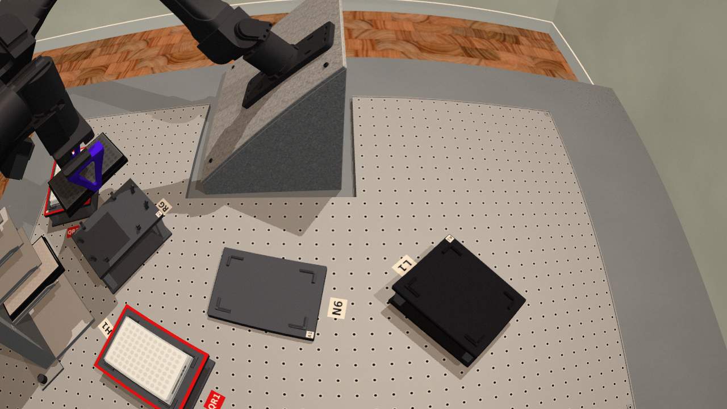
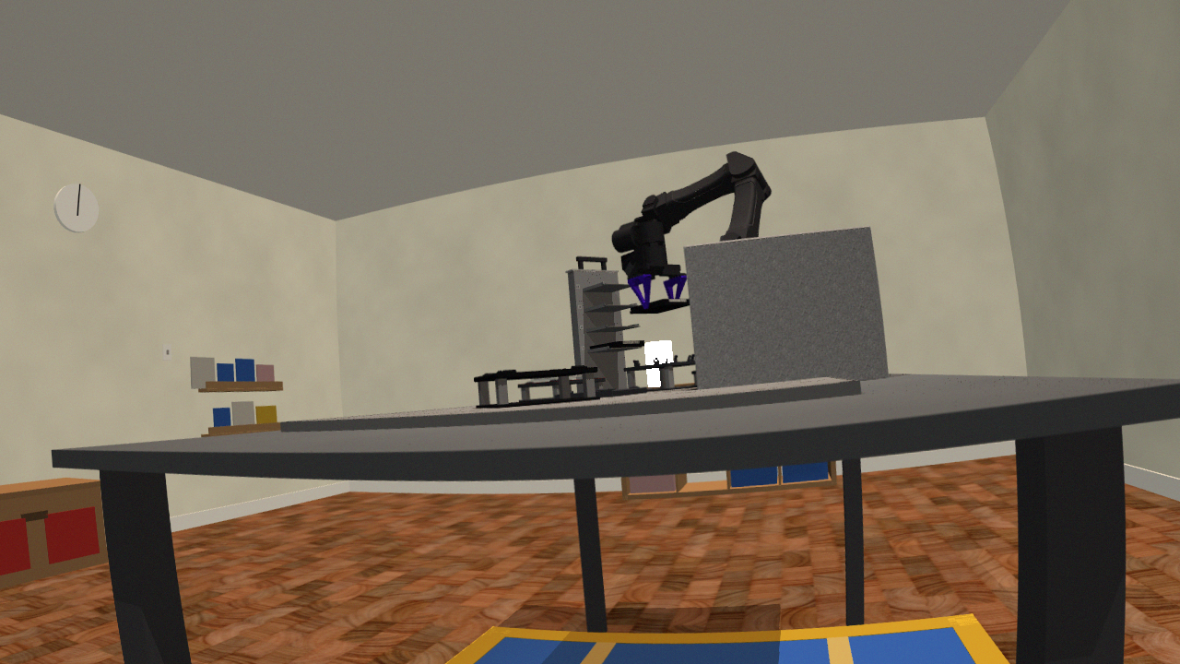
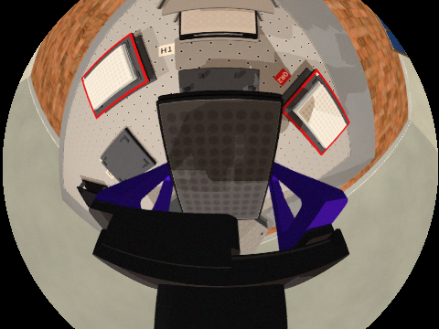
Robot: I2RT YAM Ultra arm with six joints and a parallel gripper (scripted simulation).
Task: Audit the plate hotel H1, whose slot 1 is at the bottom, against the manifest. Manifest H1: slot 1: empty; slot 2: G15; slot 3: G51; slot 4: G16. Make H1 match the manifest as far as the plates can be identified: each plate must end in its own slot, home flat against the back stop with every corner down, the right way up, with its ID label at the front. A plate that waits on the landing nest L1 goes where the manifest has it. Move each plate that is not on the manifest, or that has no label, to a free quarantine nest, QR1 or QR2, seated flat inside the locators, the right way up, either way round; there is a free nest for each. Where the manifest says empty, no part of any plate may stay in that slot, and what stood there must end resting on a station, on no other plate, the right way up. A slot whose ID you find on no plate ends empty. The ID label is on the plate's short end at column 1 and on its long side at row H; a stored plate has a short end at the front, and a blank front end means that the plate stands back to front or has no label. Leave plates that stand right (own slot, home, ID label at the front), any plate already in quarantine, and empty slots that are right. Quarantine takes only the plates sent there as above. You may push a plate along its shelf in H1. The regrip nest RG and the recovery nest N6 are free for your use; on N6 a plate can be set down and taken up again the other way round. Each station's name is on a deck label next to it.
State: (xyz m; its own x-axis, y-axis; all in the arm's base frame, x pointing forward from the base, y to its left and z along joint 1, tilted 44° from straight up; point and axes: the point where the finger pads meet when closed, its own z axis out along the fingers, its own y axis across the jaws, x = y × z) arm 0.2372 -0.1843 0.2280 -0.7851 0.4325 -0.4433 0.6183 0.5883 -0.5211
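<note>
Right now the regrip nest RG is 140 mm below my hand. The rest, counted from my hand: plate hotel H1 (210 mm ahead, 160 mm to the right, 30 mm below); then quarantine nest QR2 (120 mm behind, 170 mm to the right, 160 mm below); then quarantine nest QR1 (220 mm ahead, 100 mm to the left, 160 mm below).
</note>
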